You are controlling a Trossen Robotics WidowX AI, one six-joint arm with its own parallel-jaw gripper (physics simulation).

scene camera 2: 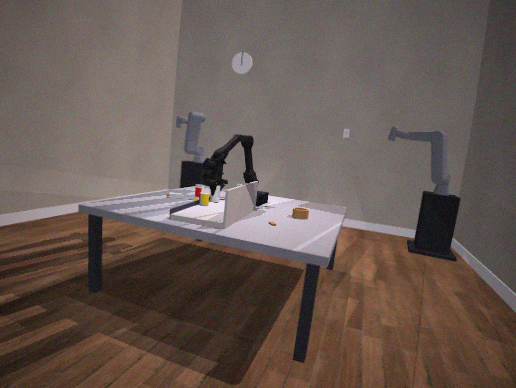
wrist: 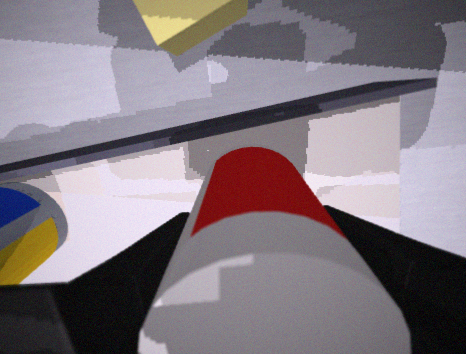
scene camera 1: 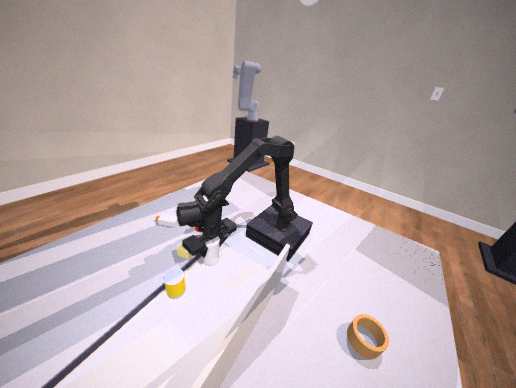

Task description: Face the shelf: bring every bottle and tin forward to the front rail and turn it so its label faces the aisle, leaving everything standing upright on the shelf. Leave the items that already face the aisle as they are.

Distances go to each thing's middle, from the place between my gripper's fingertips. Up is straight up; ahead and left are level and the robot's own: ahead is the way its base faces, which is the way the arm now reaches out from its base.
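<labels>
Looking at the yellow block (wrist: 175,33), I find my hand 5 cm above it, 11 cm to the left of it and 3 cm short of it. The white back panel (scene camera 1: 222,360) is 2 cm above my hand, 27 cm to the left of it and 14 cm ahead of it, while the dark front rail (wrist: 374,91) is 5 cm below my hand, 19 cm ahead of it and 1 cm to the right of it.
</labels>
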